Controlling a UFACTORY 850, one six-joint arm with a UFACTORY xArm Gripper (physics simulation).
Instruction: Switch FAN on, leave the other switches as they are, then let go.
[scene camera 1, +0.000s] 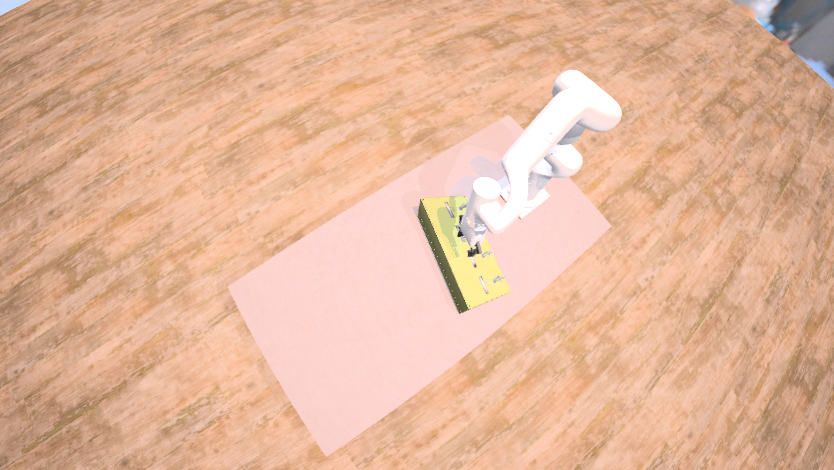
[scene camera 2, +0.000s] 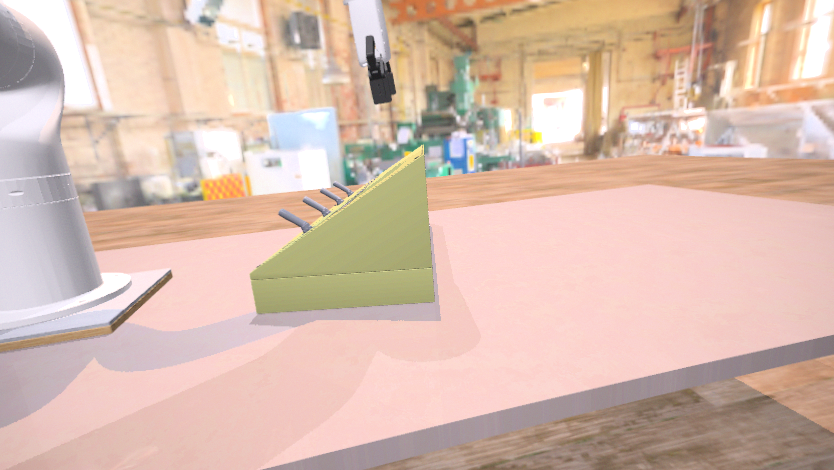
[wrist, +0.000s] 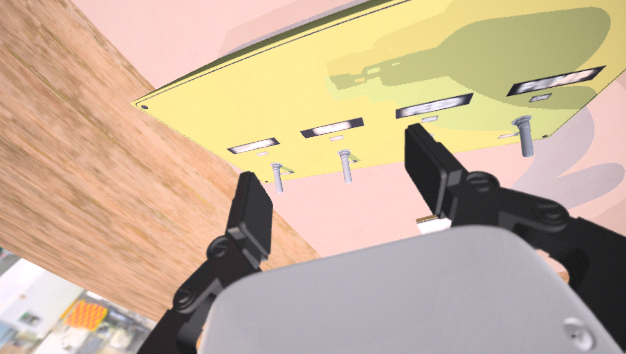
Scene:
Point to my gripper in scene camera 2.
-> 386, 99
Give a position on a yellow sloped switch box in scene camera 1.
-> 471, 281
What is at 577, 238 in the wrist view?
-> My gripper.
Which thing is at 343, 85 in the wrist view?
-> A yellow sloped switch box.

